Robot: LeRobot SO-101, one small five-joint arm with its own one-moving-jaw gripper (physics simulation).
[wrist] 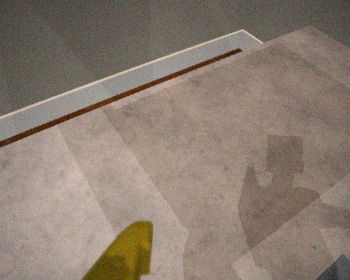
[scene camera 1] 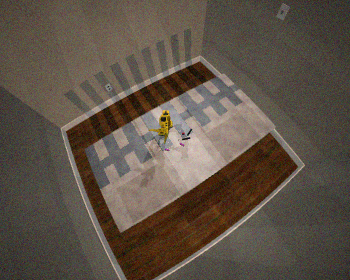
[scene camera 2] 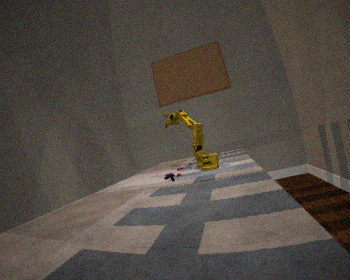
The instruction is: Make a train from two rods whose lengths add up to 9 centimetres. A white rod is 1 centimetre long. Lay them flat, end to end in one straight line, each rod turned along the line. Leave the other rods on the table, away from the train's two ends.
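Frame: origin at the arm's base, x ahead, y left, z up, level; millimetres.
Seen in the pictures: hand at its tool point: point(wrist: 151, 241) point(scene camera 1: 164, 142) point(scene camera 2: 165, 127); arm's base at its link origin: point(scene camera 2: 206, 168).
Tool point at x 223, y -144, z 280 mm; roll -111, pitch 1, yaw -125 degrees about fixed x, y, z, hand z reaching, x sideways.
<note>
Offsets run from my tool point to a thing's top centre. "pt": to the spot under its first point. Level surfaces: height alone.
Two black rods @(dx -72, dy +276, dz -270 mm) point(scene camera 1: 189, 132) @(dx -35, dy +214, dz -270 mm) point(scene camera 1: 186, 138) lie at an angle to each other, right of the arm in the first scene view. A small red rod @(dx -89, dy +221, dz -270 mm) point(scene camera 1: 183, 134) point(scene camera 2: 179, 175) lies beside them. One purple rod @(dx -9, dy +154, dz -270 mm) point(scene camera 1: 182, 144) lies below the black rods and another purple rod @(dx -40, dy +20, dz -270 mm) point(scene camera 1: 167, 149) lies further left, apart from it. In the second scene view a purple rod @(pt dx -36, dy +215, dz -269 mm) point(scene camera 2: 169, 175) and dark rods show small and overlapping. Exact lengths cannot be told. My gripper point(scene camera 1: 159, 136) point(scene camera 2: 165, 120) is fully open and empty, high above the table. The wrist view shows one notched jaw point(wrist: 132, 252); no rods show there.
The yellow arm's base point(scene camera 1: 165, 115) point(scene camera 2: 209, 161) stands on the pale, grey-patterned table top @(dz -280 mm) point(scene camera 1: 200, 165) point(scene camera 2: 260, 225). Brown wooden strips point(scene camera 1: 235, 185) border it. The arm's shadow point(wrist: 272, 200) falls on the surface in the wrist view. A brown board point(scene camera 2: 191, 74) hangs behind the arm.
</note>
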